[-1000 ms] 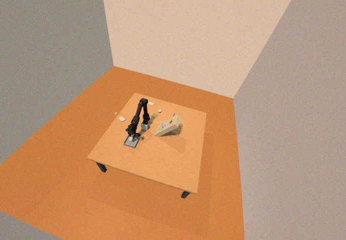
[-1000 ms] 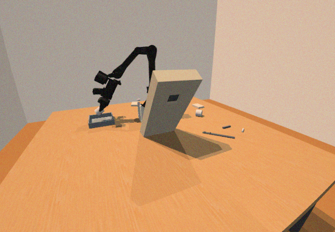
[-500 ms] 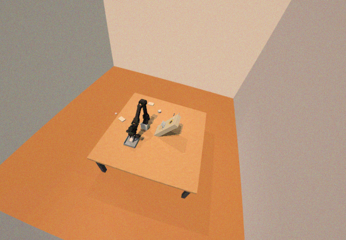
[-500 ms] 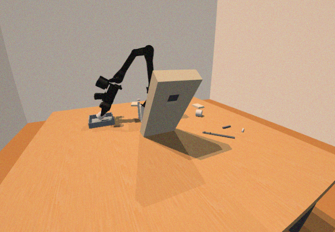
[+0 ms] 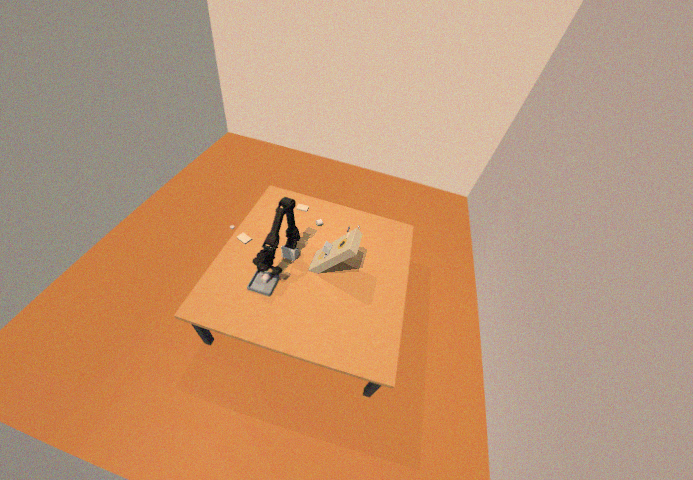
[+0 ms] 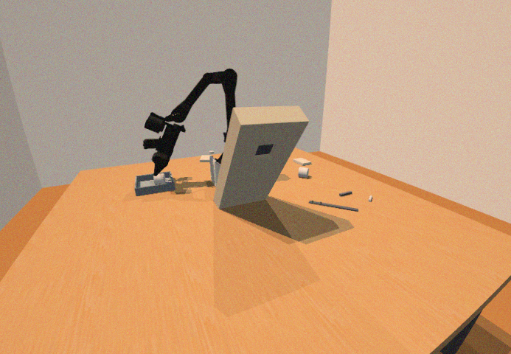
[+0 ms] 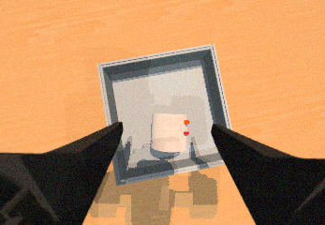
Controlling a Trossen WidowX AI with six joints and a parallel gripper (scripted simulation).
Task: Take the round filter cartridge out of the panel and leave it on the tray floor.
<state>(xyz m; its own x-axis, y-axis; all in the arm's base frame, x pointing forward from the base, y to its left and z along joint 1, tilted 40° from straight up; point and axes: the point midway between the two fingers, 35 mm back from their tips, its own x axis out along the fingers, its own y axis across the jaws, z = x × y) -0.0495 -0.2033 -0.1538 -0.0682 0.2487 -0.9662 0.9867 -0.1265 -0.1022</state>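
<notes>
Now: the white round filter cartridge 10 mm to the left of my gripper tip and 30 mm below it. From my gripper tip the other things lie so: white spool 140 mm ahead, 630 mm to the left, 40 mm below; grey tray 20 mm to the right, 50 mm below; beige service panel 370 mm ahead, 280 mm to the left, 120 mm above.
</notes>
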